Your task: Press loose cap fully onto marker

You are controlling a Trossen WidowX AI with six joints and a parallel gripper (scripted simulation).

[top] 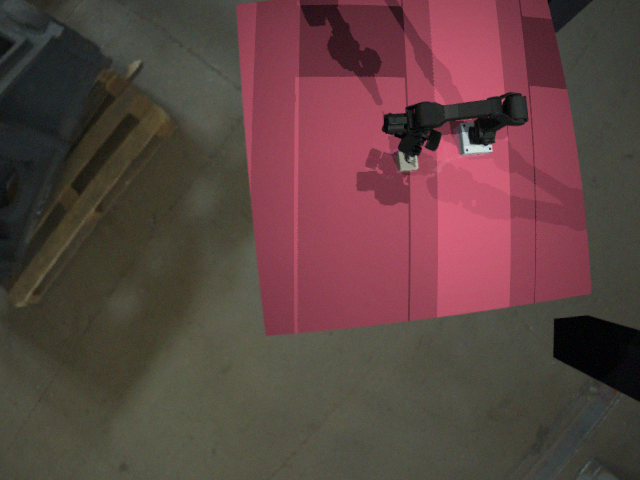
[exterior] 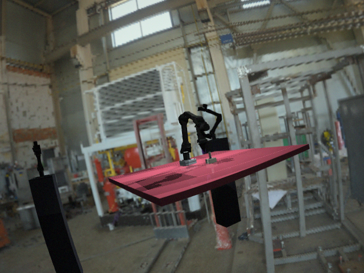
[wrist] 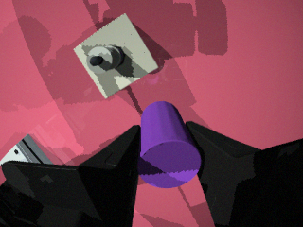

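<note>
Right now the holder block is 2 cm behind my gripper tip, 6 cm to the left of it and 9 cm below it. Round my gripper tip: purple cap 1 cm above.
</note>
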